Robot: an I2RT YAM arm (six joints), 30 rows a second.
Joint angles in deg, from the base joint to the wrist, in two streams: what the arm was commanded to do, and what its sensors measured. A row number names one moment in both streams.
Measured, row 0:
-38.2, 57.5, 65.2, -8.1, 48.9, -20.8
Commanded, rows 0 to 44:
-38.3, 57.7, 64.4, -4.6, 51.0, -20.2
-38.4, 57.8, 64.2, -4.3, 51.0, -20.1
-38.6, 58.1, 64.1, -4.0, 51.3, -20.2
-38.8, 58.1, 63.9, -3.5, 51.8, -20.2
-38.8, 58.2, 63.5, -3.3, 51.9, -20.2
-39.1, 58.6, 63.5, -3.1, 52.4, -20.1
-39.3, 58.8, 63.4, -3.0, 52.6, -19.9
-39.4, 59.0, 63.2, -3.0, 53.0, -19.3
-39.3, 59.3, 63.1, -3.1, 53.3, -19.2
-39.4, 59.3, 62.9, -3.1, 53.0, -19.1
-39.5, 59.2, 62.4, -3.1, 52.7, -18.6
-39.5, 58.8, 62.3, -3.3, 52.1, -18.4
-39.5, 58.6, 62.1, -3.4, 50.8, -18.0
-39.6, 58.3, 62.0, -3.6, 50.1, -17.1
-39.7, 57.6, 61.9, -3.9, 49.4, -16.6
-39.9, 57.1, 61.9, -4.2, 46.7, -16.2
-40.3, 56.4, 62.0, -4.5, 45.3, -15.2
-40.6, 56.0, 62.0, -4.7, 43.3, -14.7
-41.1, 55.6, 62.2, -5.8, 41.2, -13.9
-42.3, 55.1, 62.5, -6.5, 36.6, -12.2
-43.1, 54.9, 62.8, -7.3, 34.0, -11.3
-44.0, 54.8, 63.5, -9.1, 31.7, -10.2
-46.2, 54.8, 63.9, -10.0, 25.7, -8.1
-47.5, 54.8, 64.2, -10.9, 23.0, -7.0
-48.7, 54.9, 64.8, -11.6, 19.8, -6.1
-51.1, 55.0, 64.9, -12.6, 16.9, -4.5
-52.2, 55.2, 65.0, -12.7, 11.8, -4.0
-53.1, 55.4, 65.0, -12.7, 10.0, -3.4
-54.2, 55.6, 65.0, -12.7, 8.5, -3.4
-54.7, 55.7, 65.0, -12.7, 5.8, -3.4
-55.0, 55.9, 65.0, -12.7, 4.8, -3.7
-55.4, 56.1, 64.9, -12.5, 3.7, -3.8
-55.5, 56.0, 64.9, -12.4, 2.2, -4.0
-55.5, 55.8, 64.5, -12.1, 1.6, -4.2
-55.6, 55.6, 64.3, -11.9, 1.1, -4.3
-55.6, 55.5, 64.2, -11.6, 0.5, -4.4
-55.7, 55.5, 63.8, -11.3, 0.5, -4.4
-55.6, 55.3, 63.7, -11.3, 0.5, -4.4
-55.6, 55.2, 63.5, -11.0, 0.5, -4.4
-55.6, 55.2, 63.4, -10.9, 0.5, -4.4
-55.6, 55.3, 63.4, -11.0, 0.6, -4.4
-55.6, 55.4, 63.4, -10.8, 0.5, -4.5
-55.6, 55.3, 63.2, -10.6, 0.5, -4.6
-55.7, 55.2, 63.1, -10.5, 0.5, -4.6
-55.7, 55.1, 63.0, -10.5, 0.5, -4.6
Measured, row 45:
-55.5, 55.9, 62.7, -14.2, 2.3, -4.8
